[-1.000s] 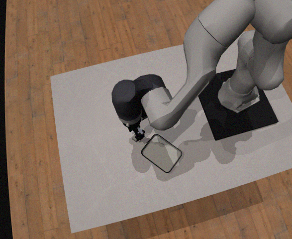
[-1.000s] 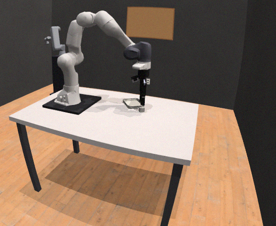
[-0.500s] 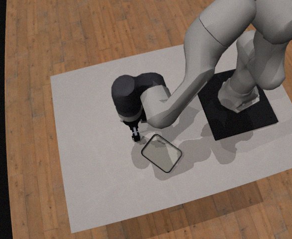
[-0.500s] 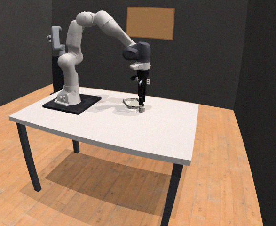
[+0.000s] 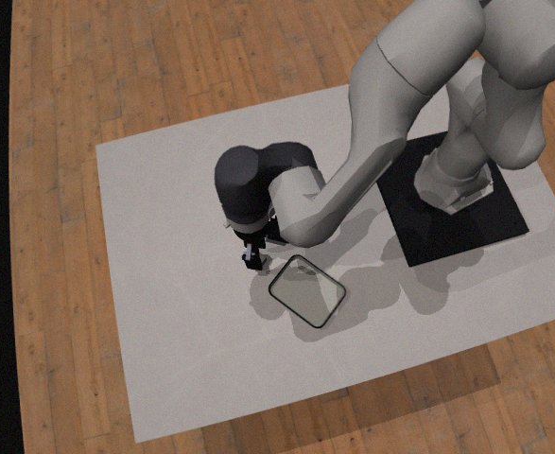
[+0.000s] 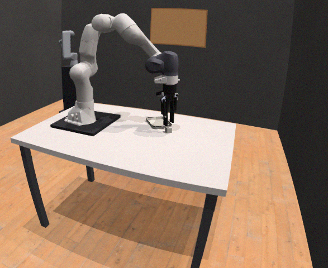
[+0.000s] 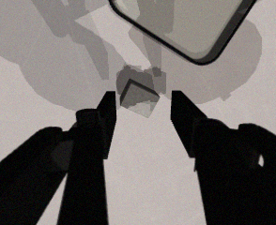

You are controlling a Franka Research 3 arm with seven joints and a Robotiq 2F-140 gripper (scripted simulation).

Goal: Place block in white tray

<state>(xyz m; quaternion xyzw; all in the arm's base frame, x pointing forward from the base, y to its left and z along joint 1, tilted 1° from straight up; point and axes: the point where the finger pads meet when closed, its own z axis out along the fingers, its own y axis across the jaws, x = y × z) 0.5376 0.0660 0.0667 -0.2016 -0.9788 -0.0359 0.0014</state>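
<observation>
Right now the grey block is 70 mm below my hand. From my hand the other things lie so: white tray 110 mm to the left, 90 mm behind, 70 mm below.
</observation>
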